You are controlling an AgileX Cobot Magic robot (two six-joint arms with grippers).
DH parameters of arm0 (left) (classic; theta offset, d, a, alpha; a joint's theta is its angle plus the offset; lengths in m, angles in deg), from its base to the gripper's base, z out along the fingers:
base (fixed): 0 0 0 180
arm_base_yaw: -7.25 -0.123 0 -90
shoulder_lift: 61.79 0 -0.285 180
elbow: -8.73 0 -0.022 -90
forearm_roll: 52.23 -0.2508 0 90
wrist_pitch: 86.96 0 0.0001 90
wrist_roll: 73.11 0.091 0 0
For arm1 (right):
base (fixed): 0 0 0 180
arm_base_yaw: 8.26 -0.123 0 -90
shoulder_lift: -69.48 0 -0.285 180
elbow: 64.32 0 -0.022 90
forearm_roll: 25.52 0.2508 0 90
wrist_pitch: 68.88 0 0.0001 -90
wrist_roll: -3.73 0.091 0 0
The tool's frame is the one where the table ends.
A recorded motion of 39 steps. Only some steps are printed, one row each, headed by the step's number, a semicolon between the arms.
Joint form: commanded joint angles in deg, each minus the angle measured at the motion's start. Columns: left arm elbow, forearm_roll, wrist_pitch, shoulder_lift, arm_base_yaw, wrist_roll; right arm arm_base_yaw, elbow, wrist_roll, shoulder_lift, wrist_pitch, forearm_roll.
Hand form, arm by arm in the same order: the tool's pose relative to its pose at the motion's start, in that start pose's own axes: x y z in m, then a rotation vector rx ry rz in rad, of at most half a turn. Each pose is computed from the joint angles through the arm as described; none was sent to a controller.
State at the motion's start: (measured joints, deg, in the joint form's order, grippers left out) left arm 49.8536 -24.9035 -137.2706 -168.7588 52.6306 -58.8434; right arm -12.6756 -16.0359 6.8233 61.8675 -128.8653 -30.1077
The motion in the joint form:
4: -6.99 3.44 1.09 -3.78 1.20 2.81; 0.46 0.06 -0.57 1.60 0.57 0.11
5: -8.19 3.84 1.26 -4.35 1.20 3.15; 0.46 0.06 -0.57 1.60 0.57 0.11
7: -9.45 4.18 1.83 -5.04 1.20 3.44; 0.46 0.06 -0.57 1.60 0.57 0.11
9: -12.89 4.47 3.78 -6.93 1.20 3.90; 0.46 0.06 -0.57 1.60 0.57 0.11
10: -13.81 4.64 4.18 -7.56 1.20 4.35; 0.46 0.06 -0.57 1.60 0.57 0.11
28: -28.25 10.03 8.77 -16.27 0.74 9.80; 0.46 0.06 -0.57 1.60 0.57 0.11
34: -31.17 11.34 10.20 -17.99 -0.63 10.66; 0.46 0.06 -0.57 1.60 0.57 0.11
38: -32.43 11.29 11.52 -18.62 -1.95 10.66; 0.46 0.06 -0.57 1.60 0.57 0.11
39: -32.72 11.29 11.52 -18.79 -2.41 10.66; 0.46 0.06 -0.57 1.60 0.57 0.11
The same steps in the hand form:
4: -0.0091 -0.0141 0.0239 -0.0147 -0.0212 -0.0069; 0.0014 0.0000 -0.0037 0.0049 -0.0365 -0.0038
5: -0.0112 -0.0156 0.0281 -0.0181 -0.0269 -0.0098; 0.0014 0.0000 -0.0037 0.0049 -0.0365 -0.0038
7: -0.0122 -0.0175 0.0327 -0.0186 -0.0252 -0.0126; 0.0014 0.0000 -0.0037 0.0049 -0.0365 -0.0038
9: -0.0146 -0.0235 0.0450 -0.0095 -0.0167 -0.0184; 0.0014 0.0000 -0.0037 0.0049 -0.0365 -0.0038
10: -0.0146 -0.0250 0.0485 -0.0089 -0.0140 -0.0146; 0.0014 0.0000 -0.0037 0.0049 -0.0365 -0.0038
28: -0.0207 -0.0406 0.1004 -0.0399 -0.0073 -0.0282; 0.0014 0.0000 -0.0037 0.0049 -0.0365 -0.0038
34: -0.0213 -0.0343 0.1131 -0.0645 0.0019 -0.0435; 0.0014 0.0000 -0.0037 0.0049 -0.0365 -0.0038
38: -0.0219 -0.0271 0.1197 -0.0755 0.0118 -0.0519; 0.0014 0.0000 -0.0037 0.0049 -0.0365 -0.0038
39: -0.0223 -0.0239 0.1215 -0.0832 0.0097 -0.0541; 0.0014 0.0000 -0.0037 0.0049 -0.0365 -0.0038

